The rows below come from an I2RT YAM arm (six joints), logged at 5 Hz.
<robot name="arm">
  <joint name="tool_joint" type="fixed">
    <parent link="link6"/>
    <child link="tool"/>
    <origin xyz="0 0 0" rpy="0 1.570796 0"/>
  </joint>
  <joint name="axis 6" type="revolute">
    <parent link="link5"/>
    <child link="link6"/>
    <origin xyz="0.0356 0 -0.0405" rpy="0 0 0"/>
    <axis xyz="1 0 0"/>
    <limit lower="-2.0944" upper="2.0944"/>
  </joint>
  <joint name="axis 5" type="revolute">
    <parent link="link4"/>
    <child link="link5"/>
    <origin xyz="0.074 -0.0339 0.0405" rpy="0 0 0"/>
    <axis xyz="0 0 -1"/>
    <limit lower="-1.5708" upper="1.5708"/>
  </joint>
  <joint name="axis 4" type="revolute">
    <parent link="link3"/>
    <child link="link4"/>
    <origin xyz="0.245 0.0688 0.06" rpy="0 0 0"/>
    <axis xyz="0 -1 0"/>
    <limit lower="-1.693" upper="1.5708"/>
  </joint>
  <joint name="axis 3" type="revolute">
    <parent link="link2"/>
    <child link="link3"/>
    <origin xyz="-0.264 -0.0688 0" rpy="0 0 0"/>
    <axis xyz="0 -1 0"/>
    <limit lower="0" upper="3.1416"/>
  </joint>
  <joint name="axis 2" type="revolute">
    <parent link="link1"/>
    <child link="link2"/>
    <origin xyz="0.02 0.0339 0.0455" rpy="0 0 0"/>
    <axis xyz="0 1 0"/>
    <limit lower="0" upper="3.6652"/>
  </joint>
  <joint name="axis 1" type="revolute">
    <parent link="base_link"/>
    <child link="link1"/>
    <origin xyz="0 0 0.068" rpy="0 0 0"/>
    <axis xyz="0 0 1"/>
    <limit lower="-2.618" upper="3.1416"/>
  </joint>
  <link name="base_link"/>
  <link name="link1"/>
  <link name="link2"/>
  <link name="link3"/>
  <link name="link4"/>
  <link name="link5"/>
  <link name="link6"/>
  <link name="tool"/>
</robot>
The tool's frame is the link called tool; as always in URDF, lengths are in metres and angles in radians.
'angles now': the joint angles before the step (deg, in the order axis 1, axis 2, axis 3, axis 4, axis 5, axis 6). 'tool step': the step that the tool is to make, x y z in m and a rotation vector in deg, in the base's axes. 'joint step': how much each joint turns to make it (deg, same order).
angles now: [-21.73, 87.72, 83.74, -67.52, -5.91, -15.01]
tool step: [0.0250, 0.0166, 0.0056, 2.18, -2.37, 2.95]
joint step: [4.30, 3.46, 4.42, 0.82, -2.24, 2.23]
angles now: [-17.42, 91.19, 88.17, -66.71, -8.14, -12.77]
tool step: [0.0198, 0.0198, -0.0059, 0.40, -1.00, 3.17]
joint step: [4.36, 2.46, 1.04, 2.47, -0.19, 1.35]
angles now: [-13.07, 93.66, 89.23, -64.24, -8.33, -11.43]
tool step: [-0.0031, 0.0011, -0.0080, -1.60, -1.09, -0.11]
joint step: [0.21, -1.54, -3.67, 3.52, 1.34, -0.20]
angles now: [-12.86, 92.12, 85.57, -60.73, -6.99, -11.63]
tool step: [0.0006, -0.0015, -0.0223, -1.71, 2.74, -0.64]
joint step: [0.02, 0.70, -3.95, 2.34, 2.36, -0.22]
